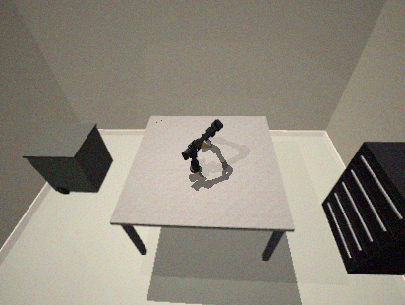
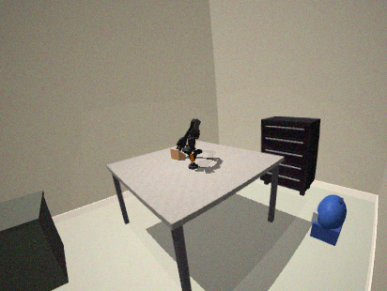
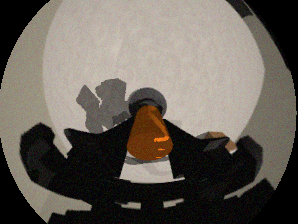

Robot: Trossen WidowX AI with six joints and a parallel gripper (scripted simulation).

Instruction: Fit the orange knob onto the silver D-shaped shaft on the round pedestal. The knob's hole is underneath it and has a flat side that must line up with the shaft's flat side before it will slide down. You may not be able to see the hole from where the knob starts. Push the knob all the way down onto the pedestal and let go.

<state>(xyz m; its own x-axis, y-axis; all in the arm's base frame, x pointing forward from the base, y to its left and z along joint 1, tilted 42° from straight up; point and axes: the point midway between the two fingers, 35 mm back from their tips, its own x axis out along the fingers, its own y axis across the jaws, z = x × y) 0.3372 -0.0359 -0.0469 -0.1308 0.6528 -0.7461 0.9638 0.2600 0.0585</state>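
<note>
Now: the dark round pedestal 4 cm below my gripper tip. Round my gripper tip: orange knob 3 cm above.
</note>
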